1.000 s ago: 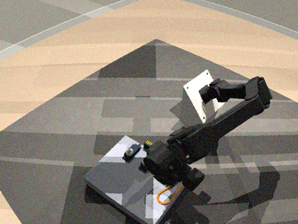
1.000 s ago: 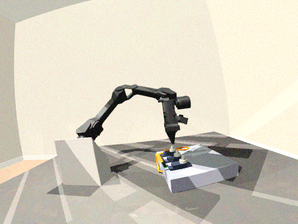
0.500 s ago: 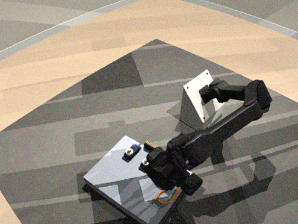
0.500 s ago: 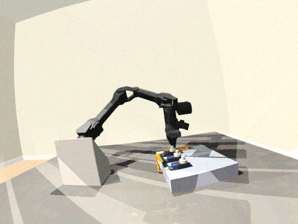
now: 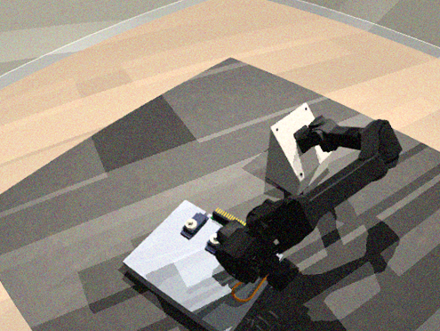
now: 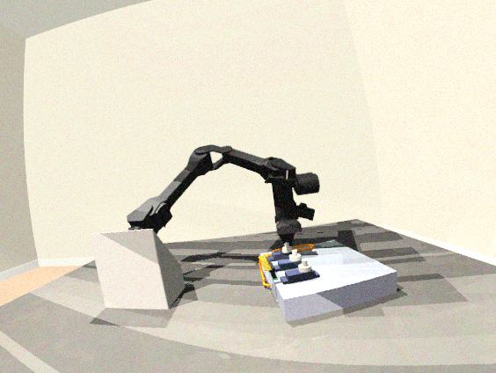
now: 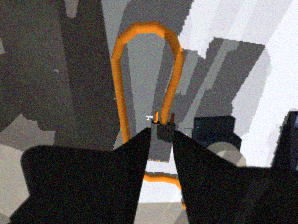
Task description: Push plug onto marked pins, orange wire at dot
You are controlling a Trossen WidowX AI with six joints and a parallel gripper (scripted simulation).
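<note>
Now: gripper tip 100 mm short of the printed holder, 100 mm to the left of it and 30 mm above it.
</note>
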